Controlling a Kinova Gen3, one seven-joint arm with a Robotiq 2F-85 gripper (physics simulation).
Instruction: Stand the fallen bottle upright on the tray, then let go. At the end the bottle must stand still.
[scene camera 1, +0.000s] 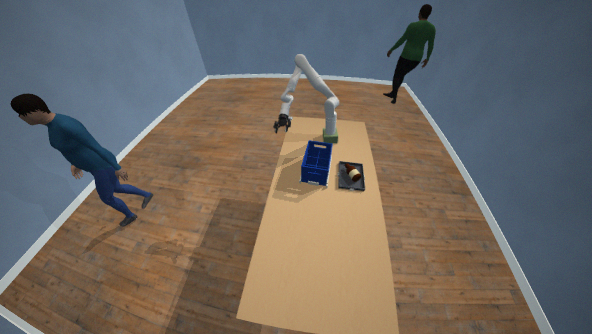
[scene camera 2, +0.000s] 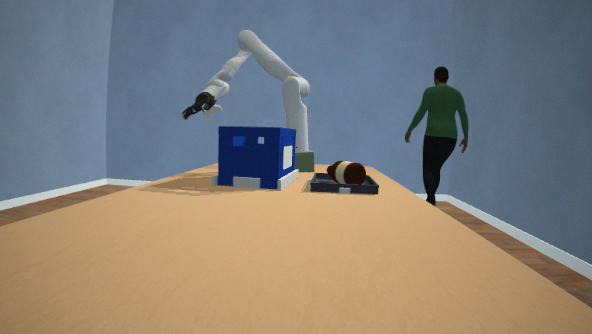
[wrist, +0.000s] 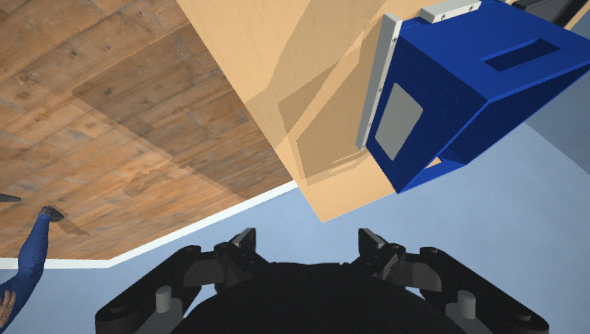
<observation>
blue crate: scene camera 1 315, 167; scene camera 2; wrist
same spot on blue crate: (wrist: 454, 88) = (scene camera 2: 247, 138)
</observation>
